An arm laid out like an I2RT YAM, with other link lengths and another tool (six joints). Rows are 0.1 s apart.
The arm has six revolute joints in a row. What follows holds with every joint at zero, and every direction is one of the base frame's. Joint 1 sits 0.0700 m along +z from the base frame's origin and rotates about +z. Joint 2 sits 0.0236 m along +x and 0.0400 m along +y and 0.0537 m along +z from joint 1 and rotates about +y. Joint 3 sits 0.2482 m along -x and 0.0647 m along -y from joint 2 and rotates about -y. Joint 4 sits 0.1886 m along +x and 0.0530 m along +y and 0.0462 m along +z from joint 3 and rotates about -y. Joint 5 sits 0.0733 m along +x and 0.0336 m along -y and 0.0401 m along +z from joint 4 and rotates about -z. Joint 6 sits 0.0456 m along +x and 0.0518 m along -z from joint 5 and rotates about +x. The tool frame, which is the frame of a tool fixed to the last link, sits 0.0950 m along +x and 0.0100 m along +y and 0.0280 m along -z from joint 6; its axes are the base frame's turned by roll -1.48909, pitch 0.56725 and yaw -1.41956 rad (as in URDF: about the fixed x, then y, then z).
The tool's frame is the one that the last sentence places.
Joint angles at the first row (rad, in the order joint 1, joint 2, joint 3, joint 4, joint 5, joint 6):
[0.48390, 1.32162, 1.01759, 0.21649, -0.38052, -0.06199]
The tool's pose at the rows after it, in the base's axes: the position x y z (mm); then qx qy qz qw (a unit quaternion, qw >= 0):
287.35 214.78 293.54 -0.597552 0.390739 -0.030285 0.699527
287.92 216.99 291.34 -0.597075 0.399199 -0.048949 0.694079
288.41 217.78 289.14 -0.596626 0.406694 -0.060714 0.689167
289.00 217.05 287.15 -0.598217 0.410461 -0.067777 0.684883
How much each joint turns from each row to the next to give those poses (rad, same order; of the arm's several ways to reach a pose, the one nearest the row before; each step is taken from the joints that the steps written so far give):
[0.02478, -0.00001, -0.00004, -0.00151, 0.05186, -0.00916]
[0.03169, 0.00002, 0.00002, -0.00877, 0.07023, -0.01449]
[0.01907, 0.00076, 0.00004, -0.00843, 0.04614, -0.00725]
[0.00572, 0.00039, -0.00002, -0.00836, 0.02022, -0.00839]

